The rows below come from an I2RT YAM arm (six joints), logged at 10 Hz.
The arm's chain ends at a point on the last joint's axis. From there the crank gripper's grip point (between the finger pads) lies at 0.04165 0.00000 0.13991 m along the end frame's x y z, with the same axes.
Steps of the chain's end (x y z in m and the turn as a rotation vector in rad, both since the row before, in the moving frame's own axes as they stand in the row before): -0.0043, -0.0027, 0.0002, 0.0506, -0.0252, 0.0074; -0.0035, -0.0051, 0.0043, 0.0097, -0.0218, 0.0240; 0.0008, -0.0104, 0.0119, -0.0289, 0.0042, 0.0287; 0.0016, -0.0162, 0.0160, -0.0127, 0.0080, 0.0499; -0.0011, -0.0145, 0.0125, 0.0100, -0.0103, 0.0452; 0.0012, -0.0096, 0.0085, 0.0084, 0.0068, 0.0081; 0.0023, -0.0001, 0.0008, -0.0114, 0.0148, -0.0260
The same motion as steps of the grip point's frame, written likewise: -0.0078, -0.0095, 0.0010, 0.0506, -0.0252, 0.0074; -0.0066, -0.0055, 0.0052, 0.0097, -0.0218, 0.0240; 0.0013, -0.0052, 0.0116, -0.0289, 0.0042, 0.0287; 0.0026, -0.0123, 0.0156, -0.0127, 0.0080, 0.0499; -0.0026, -0.0141, 0.0129, 0.0100, -0.0103, 0.0452; 0.0022, -0.0104, 0.0082, 0.0084, 0.0068, 0.0081; 0.0044, 0.0004, 0.0002, -0.0114, 0.0148, -0.0260
